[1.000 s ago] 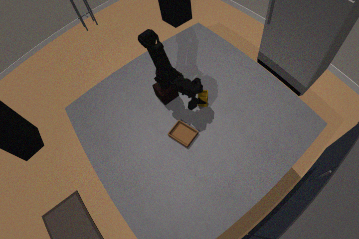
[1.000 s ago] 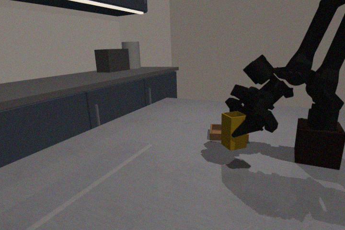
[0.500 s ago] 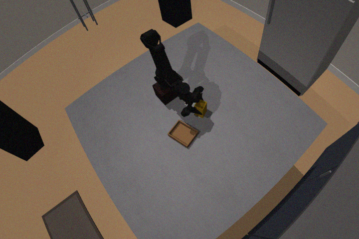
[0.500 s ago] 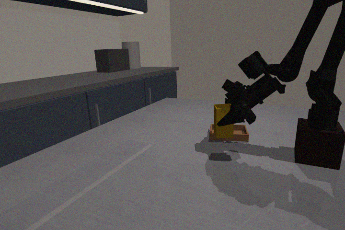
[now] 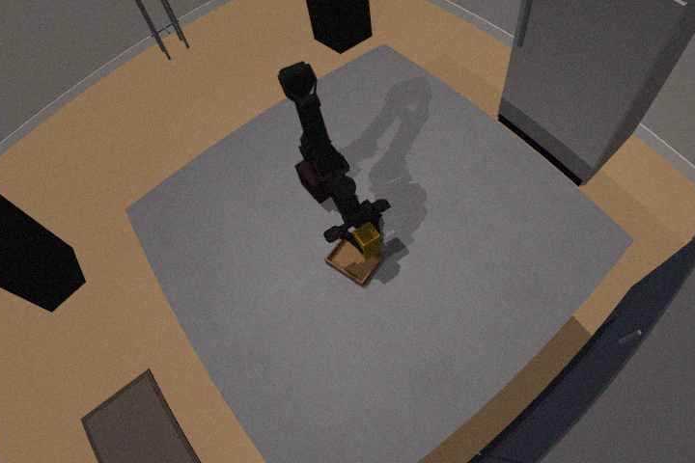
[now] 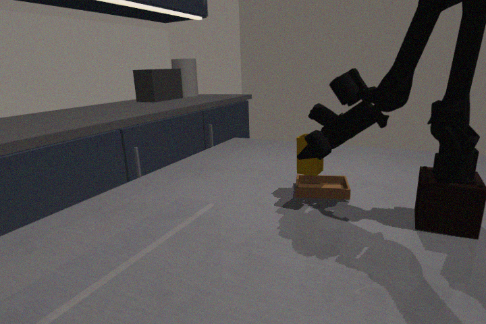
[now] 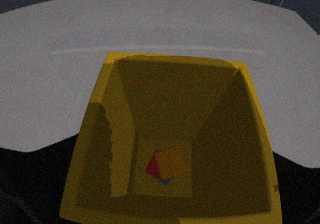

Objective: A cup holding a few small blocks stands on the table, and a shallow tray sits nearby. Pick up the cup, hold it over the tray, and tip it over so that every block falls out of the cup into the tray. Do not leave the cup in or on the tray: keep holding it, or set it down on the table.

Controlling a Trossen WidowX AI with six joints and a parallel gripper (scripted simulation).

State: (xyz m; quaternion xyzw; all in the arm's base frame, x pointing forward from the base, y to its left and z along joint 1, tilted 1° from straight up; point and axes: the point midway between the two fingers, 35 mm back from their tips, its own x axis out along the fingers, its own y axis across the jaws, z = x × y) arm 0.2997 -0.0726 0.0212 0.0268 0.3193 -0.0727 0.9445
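My gripper tip is 30 mm past the blue block and 30 mm above it. The rest, counted from my gripper tip: orange block 20 mm behind; yellow cup 20 mm below, 20 mm behind.
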